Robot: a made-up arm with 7 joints. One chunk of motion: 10 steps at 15 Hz.
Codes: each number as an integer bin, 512 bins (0 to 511) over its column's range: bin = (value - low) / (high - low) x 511, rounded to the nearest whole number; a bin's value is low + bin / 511 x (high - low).
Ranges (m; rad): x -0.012..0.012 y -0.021..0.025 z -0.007..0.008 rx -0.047..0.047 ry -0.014..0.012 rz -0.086..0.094
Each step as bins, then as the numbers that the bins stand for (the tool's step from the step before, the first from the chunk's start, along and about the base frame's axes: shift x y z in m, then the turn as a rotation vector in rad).
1 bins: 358 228 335 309 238 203
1 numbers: 0.00481 -0.00048 0.00283 0.00984 -0.00189 -0.01449
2 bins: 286 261 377 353 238 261
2 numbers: 0.00143 0.00250 0.00407 0.01794 -0.00189 0.00594
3 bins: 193 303 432 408 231 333
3 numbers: -0.00294 0.00628 0.00568 0.02805 -0.00225 0.03130
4 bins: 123 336 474 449 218 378
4 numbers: -0.00622 0.00925 0.00691 0.03559 -0.00291 0.04715
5 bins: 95 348 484 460 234 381
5 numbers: -0.00754 0.01033 0.00721 0.03762 -0.00209 0.04821
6 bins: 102 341 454 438 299 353
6 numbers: -0.00721 0.00970 0.00633 0.03357 0.00121 0.03834
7 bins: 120 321 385 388 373 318
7 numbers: -0.00636 0.00790 0.00430 0.02437 0.00498 0.02602
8 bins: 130 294 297 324 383 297
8 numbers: -0.00589 0.00547 0.00172 0.01260 0.00549 0.01862
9 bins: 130 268 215 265 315 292
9 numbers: -0.00589 0.00313 -0.00069 0.00175 0.00203 0.01686
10 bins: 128 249 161 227 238 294
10 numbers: -0.00599 0.00141 -0.00227 -0.00524 -0.00189 0.01756
